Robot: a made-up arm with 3 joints. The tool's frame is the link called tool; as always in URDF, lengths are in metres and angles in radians. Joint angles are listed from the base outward. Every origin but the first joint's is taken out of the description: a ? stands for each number. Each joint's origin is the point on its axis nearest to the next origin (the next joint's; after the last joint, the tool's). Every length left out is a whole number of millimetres.
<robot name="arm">
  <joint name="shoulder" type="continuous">
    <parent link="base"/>
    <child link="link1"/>
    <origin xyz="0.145 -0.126 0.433" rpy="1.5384 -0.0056 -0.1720"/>
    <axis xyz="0 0 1"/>
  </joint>
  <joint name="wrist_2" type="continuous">
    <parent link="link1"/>
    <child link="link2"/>
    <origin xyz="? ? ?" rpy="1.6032 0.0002 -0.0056"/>
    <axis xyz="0 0 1"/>
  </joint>
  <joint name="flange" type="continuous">
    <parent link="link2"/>
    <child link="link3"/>
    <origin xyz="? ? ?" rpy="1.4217 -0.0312 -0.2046"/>
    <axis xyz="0 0 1"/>
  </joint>
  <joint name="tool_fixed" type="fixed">
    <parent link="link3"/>
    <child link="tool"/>
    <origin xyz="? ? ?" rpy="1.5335 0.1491 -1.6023"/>
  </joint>
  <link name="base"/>
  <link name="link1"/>
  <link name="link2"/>
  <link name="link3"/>
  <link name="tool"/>
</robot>
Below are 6 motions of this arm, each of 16 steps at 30 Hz.
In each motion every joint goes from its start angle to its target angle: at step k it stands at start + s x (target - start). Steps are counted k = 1, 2, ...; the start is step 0. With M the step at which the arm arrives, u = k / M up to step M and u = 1 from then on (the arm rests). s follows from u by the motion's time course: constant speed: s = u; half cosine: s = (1 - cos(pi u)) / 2; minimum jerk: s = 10 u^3 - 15 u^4 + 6 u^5.
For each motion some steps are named. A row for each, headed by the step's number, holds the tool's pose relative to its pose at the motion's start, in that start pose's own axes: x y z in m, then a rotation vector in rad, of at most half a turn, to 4 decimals.
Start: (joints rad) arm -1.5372 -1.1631 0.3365
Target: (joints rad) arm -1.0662 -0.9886 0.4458
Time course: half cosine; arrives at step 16
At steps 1, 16:
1: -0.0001 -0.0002 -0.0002 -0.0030 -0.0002 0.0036
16: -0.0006 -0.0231 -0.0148 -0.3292 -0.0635 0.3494

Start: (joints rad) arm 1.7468 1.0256 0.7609
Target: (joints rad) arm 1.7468 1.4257 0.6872
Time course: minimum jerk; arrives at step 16
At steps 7, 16:
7: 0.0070 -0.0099 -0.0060 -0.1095 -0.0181 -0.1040
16: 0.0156 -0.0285 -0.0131 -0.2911 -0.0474 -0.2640

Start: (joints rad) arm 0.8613 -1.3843 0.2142
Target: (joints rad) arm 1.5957 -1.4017 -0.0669
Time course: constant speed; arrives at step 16
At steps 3, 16:
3: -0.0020 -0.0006 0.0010 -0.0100 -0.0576 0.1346
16: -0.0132 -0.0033 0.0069 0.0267 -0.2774 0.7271

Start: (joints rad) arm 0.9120 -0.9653 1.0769
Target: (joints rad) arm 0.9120 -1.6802 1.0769
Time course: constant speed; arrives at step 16
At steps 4, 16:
4: -0.0095 0.0085 0.0064 0.0868 -0.0196 0.1550
16: -0.0442 0.0202 0.0273 0.3472 -0.0784 0.6200

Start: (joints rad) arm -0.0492 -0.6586 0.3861
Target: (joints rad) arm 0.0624 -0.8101 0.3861
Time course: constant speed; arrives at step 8
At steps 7, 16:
7: -0.0012 0.0067 0.0077 0.0972 -0.0682 0.1176
16: -0.0016 0.0075 0.0088 0.1108 -0.0772 0.1350

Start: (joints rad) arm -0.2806 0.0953 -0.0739
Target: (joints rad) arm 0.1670 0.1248 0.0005
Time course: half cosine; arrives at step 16
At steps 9, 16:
9: 0.0187 -0.0003 -0.0002 -0.0139 -0.2226 0.0223
16: 0.0315 -0.0003 0.0023 -0.0237 -0.3729 0.0333

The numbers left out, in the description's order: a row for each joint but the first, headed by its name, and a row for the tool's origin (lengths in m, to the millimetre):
wrist_2: 0.025 -0.031 0.000
flange: -0.003 -0.056 0.000
tool: 0.052 -0.033 0.000

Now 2 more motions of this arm.
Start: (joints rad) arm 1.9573 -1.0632 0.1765
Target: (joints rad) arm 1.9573 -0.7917 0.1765
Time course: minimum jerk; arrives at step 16
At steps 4, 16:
4: 0.0003 -0.0018 -0.0017 -0.0277 0.0002 -0.0049
16: 0.0024 -0.0191 -0.0143 -0.2674 0.0024 -0.0471

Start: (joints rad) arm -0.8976 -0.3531 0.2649
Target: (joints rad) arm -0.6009 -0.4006 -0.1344
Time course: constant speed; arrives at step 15
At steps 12, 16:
12: 0.0228 0.0051 0.0194 0.0793 -0.5203 0.1132
16: 0.0263 0.0067 0.0258 0.1055 -0.6484 0.1435

